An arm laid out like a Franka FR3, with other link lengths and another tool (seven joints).
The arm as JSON. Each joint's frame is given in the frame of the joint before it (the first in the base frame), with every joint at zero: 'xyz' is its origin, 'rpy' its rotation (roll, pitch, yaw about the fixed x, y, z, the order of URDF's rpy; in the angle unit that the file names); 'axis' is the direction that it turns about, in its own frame. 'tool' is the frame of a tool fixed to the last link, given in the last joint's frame.
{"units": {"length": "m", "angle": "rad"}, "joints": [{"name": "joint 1", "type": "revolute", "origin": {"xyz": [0.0, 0.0, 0.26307], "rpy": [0.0, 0.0, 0.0]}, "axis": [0.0, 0.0, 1.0]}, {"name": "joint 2", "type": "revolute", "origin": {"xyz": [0.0, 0.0, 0.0], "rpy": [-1.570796, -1.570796, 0.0]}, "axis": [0.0, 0.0, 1.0]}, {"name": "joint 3", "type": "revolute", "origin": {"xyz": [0.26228, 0.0, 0.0], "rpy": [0.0, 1.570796, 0.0]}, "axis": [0.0, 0.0, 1.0]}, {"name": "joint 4", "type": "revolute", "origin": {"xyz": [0.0, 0.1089, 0.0], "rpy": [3.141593, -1.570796, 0.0]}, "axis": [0.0, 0.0, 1.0]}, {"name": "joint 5", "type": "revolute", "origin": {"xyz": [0.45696, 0.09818, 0.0], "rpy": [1.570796, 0.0, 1.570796]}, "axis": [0.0, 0.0, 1.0]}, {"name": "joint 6", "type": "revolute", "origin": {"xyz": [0.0, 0.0, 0.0], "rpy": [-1.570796, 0.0, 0.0]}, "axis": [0.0, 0.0, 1.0]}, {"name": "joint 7", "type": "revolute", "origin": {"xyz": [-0.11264, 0.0, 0.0], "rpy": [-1.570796, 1.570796, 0.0]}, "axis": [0.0, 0.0, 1.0]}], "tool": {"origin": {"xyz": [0.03, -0.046, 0.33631], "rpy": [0.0, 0.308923, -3.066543]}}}
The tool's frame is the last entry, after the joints.
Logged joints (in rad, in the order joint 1, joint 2, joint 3, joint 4, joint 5, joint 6, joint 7), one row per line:
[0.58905, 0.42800, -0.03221, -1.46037, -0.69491, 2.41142, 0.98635]
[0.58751, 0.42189, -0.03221, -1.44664, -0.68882, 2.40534, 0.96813]
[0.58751, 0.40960, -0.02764, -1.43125, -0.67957, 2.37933, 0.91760]
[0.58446, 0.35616, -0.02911, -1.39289, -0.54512, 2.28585, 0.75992]
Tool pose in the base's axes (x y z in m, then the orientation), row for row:
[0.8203, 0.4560, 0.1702, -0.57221, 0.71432, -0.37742, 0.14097]
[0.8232, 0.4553, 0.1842, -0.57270, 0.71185, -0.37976, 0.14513]
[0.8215, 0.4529, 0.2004, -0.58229, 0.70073, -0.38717, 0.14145]
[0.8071, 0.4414, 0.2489, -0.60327, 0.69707, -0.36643, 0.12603]
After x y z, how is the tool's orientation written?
As a quaternion, x y z w.
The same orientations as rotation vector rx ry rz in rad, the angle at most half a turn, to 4 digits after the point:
[-1.6523, 2.0626, -1.0898]
[-1.6498, 2.0507, -1.0940]
[-1.6809, 2.0229, -1.1177]
[-1.7568, 2.0299, -1.0671]

